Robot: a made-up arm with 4 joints.
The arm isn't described. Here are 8 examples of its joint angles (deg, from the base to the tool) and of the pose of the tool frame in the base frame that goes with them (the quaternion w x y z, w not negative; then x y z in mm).
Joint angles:
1: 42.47 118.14 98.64 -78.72
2: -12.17 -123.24 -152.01 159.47
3: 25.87 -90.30 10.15 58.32
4: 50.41 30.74 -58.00 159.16
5: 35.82 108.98 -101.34 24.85
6: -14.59 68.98 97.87 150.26
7: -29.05 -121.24 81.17 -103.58
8: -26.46 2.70 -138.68 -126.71
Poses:
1: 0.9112 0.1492 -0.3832 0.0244 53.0 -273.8 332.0
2: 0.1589 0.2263 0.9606 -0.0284 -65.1 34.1 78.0
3: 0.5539 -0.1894 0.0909 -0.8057 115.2 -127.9 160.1
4: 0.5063 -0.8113 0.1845 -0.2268 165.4 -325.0 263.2
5: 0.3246 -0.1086 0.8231 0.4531 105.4 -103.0 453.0
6: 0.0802 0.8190 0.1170 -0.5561 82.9 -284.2 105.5
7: 0.4622 -0.4880 -0.5483 0.4975 31.6 -41.1 263.0
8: 0.8770 0.2837 0.1089 -0.3721 79.3 -369.4 103.2
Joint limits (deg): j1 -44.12..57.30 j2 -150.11..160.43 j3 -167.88..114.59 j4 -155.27..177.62
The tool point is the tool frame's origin. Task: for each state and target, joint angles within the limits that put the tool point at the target. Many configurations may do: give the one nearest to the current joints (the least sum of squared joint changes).
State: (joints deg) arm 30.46 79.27 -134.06 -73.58
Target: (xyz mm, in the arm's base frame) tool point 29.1 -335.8 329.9
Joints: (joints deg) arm 11.01 46.64 -126.14 -69.41
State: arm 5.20 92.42 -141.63 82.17
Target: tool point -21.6 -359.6 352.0
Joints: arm 8.53 45.19 -128.21 91.76
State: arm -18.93 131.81 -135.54 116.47
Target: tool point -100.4 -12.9 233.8
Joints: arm -44.12 146.25 -125.55 90.35
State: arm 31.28 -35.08 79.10 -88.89
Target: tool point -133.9 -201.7 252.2
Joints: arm 57.14 11.94 114.59 -114.71
